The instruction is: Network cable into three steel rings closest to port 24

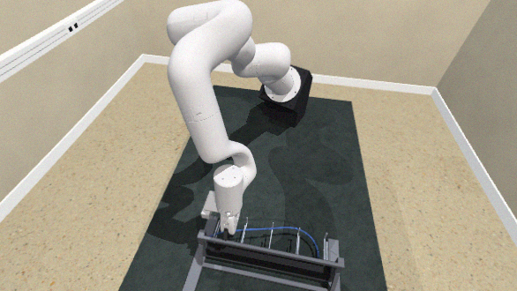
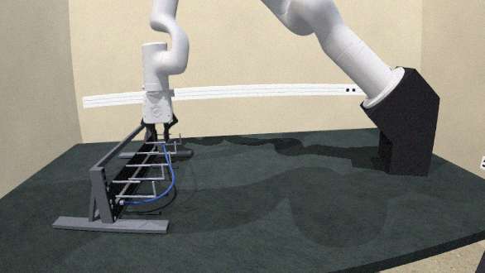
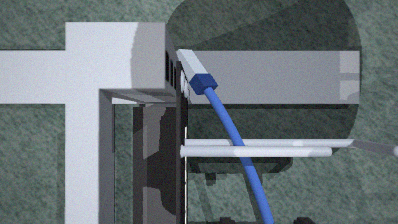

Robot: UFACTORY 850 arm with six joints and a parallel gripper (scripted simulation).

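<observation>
Now: the white plug 10 cm to the right of my hand and 6 cm below it. Round my hand: grey patch-panel rack (11 cm to the left, 11 cm ahead, 3 cm below).
</observation>
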